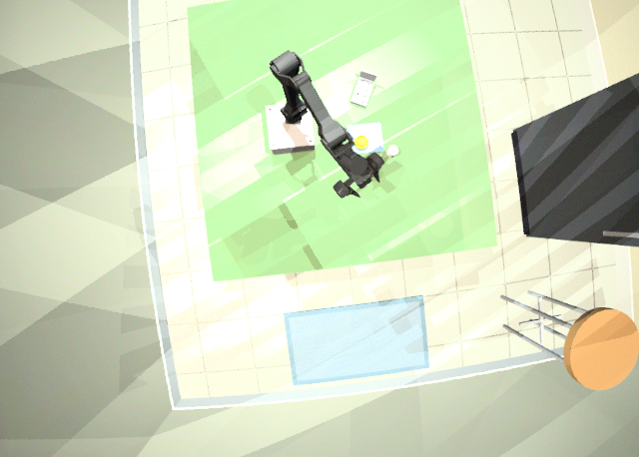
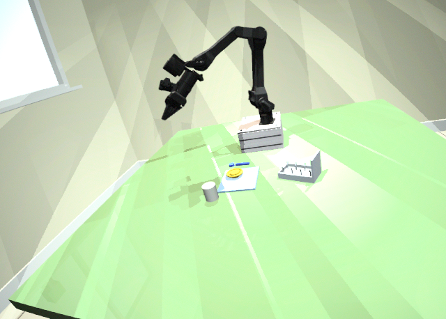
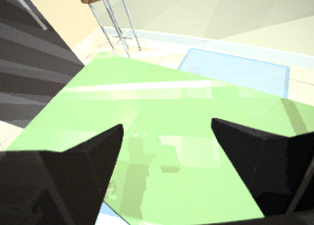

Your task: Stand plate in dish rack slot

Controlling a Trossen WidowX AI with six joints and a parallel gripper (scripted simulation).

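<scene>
Right now my gripper tip is 23 cm to the right of the yellow plate, 23 cm above it and 1 cm past it. Also, from my gripper tip: dish rack (46 cm to the left, 23 cm below, 1 cm behind); then pale blue mat (25 cm to the left, 25 cm below, 1 cm ahead).
</scene>
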